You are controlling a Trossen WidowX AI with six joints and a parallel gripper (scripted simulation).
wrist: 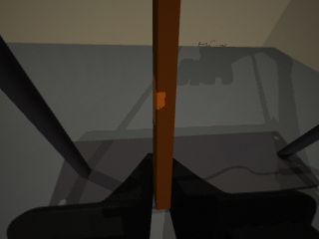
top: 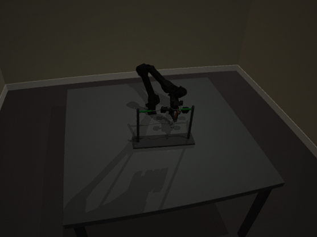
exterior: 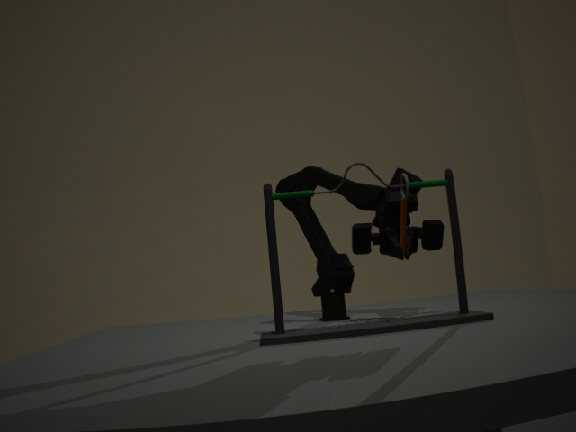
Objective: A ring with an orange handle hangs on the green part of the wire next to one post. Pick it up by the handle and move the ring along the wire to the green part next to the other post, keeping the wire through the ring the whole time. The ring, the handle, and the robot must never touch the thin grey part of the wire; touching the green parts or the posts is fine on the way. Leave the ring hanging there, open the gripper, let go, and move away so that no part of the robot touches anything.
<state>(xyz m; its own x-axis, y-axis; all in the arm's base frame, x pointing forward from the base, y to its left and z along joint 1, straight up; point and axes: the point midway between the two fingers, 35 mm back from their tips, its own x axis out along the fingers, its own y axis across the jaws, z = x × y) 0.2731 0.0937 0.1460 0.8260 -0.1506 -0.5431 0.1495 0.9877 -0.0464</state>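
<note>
The ring with orange handle is 20 mm ahead of my gripper tip and 90 mm above it.
</note>
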